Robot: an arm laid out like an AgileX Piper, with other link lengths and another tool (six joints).
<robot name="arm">
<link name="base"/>
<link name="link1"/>
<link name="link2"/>
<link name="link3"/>
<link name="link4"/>
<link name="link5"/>
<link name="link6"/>
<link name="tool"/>
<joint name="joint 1" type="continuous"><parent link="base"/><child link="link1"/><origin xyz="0.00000 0.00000 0.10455"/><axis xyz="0 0 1"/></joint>
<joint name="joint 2" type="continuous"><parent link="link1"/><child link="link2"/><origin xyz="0.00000 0.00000 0.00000" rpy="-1.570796 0.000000 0.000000"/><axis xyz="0 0 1"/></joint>
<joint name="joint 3" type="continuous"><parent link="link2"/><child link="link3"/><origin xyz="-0.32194 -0.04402 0.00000"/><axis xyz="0 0 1"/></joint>
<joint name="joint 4" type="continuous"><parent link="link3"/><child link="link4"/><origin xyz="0.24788 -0.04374 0.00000" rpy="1.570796 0.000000 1.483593"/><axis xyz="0 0 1"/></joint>
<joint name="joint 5" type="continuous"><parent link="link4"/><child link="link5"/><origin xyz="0.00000 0.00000 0.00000" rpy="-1.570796 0.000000 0.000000"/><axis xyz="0 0 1"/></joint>
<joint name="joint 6" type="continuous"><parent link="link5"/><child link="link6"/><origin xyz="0.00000 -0.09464 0.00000" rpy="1.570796 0.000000 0.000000"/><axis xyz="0 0 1"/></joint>
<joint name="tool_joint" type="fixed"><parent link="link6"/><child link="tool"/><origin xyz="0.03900 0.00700 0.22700" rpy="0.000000 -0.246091 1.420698"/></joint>
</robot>
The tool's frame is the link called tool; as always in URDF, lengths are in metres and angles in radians. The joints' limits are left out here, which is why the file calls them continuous.
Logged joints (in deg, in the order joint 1, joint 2, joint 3, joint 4, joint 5, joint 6), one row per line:
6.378, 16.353, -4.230, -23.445, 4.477, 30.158
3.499, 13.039, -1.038, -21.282, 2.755, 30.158
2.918, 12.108, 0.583, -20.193, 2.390, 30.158
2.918, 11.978, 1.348, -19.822, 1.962, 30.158
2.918, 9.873, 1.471, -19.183, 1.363, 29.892
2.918, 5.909, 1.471, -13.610, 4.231, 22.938
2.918, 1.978, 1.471, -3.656, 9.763, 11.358
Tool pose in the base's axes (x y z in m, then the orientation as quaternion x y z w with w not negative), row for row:
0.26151, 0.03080, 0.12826, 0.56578, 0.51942, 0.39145, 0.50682
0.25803, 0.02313, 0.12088, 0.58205, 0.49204, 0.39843, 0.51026
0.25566, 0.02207, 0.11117, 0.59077, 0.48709, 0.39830, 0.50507
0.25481, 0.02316, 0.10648, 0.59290, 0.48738, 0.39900, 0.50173
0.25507, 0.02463, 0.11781, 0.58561, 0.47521, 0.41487, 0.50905
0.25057, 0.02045, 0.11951, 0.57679, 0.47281, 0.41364, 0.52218
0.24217, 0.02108, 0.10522, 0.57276, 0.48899, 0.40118, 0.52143
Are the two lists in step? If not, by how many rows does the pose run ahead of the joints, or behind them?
They are in step.
